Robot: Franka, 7 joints.
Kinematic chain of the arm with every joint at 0, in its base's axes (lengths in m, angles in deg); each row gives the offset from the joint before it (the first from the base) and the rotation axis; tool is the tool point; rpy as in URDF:
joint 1: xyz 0 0 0.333 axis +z
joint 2: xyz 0 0 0 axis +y
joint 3: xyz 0 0 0.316 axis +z
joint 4: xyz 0.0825 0 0 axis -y
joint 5: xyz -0.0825 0 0.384 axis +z
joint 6: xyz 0 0 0 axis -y
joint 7: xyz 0.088 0 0 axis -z
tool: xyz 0 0 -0.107 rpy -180 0 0
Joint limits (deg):
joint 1: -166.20..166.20
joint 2: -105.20..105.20
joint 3: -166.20..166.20
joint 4: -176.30..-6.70
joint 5: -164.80..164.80
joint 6: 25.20..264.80
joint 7: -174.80..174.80
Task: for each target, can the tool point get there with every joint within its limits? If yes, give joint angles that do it. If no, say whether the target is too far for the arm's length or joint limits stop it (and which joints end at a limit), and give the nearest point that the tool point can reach.
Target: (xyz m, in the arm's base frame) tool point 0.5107 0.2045 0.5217
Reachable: yes | joints 87.53 65.92 -107.75 -122.36 -33.79 235.69 -25.22
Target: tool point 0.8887 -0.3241 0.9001
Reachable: no: too far | nearest point 0.6913 -0.2521 0.7741 | short by 0.245 m
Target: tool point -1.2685 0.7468 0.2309
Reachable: no: too far | nearest point -0.7375 0.4342 0.2736 | short by 0.618 m
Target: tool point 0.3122 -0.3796 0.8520
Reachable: yes | joints -30.90 21.86 -54.68 -26.83 44.57 51.80 -141.00
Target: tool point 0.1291 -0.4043 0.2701
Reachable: yes | joints 4.49 -20.37 -80.08 -149.78 -127.99 138.94 -61.16
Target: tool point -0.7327 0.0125 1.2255
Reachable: no: too far | nearest point -0.5443 0.0093 0.9960 | short by 0.297 m
